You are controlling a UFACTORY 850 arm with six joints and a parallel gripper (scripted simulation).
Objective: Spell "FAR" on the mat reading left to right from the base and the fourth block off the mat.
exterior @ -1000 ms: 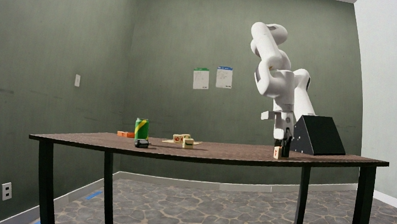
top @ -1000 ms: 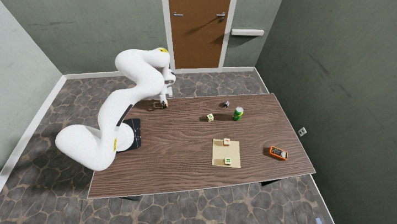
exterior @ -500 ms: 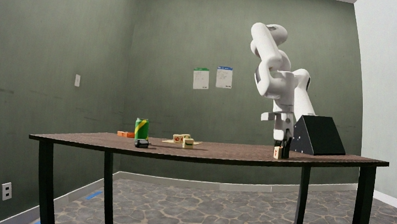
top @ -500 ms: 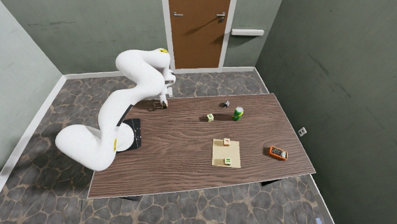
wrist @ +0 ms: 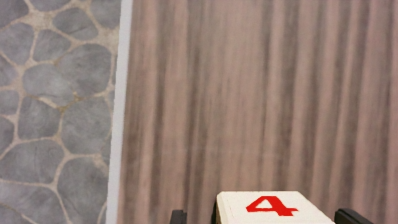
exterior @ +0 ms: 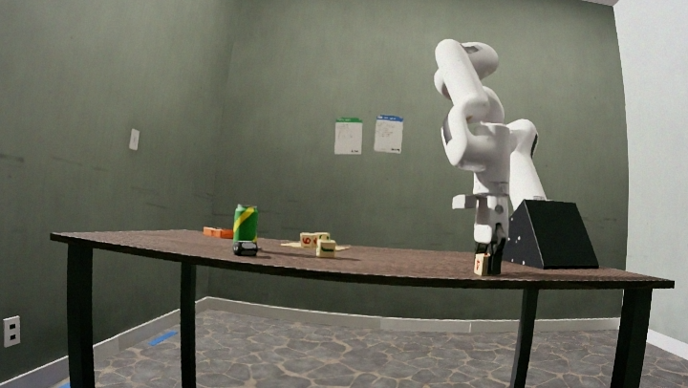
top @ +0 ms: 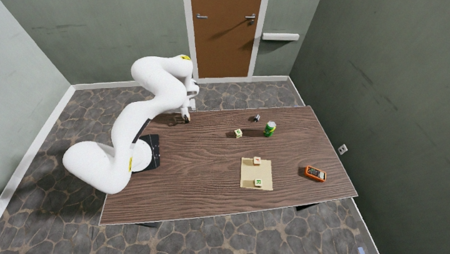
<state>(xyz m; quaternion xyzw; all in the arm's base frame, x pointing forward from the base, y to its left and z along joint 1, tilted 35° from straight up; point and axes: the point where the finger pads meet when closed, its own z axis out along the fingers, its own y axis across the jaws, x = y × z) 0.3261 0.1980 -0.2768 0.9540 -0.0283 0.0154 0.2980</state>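
The tan mat lies 55 cm to the right of my hand, 38 cm ahead of it and 2 cm below it. Also, from my hand: green can (58 cm ahead, 27 cm to the right, 4 cm above); dark object (54 cm ahead, 13 cm to the right).
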